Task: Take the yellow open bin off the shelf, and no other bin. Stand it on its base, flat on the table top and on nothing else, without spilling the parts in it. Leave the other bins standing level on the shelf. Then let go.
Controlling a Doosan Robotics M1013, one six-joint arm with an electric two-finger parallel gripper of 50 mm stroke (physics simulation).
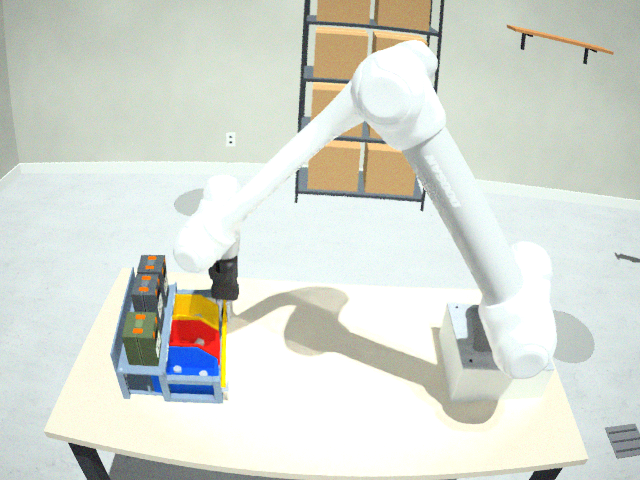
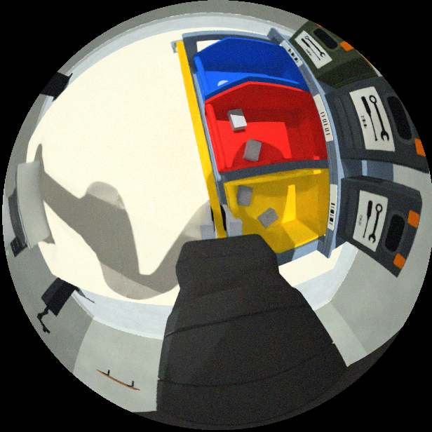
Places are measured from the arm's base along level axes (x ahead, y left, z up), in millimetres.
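Where they show: gripper, fingertip midpoint: (image 1: 225, 319).
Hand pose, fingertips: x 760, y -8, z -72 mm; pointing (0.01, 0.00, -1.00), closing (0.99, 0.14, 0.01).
Note:
After its pixels a point has its place.
The yellow open bin (image 1: 193, 305) {x 869, y -42, z -72 mm} (image 2: 309, 212) stands level at the far end of the blue-grey shelf (image 1: 164, 384) {x 827, y 314, z -51 mm} (image 2: 326, 247), with two grey blocks in it. The red bin (image 1: 192, 328) {x 833, y 70, z -62 mm} (image 2: 267, 102) is beside it and holds grey parts. The blue bin (image 1: 190, 356) {x 803, y 178, z -66 mm} (image 2: 255, 57) is at the near end, with white round parts. A thin yellow bar (image 1: 224, 356) {x 711, y 165, z -52 mm} (image 2: 196, 112) runs across the front of the bins. My gripper (image 1: 224, 307) {x 760, y -8, z -72 mm} (image 2: 216, 212) is shut on this bar near its far end, beside the yellow bin, one finger on each side.
Two dark grey cases (image 1: 146, 289) {x 910, y 161, z 116 mm} (image 2: 372, 215) and a green case (image 1: 140, 338) {x 875, y 298, z 76 mm} (image 2: 330, 55) stand on the shelf's raised rear part. The shelf stands at the left of the table (image 1: 330, 423) {x 421, y 277, z -117 mm} (image 2: 115, 100). The robot's base block (image 1: 467, 382) {x 94, y 158, z -41 mm} is at the right.

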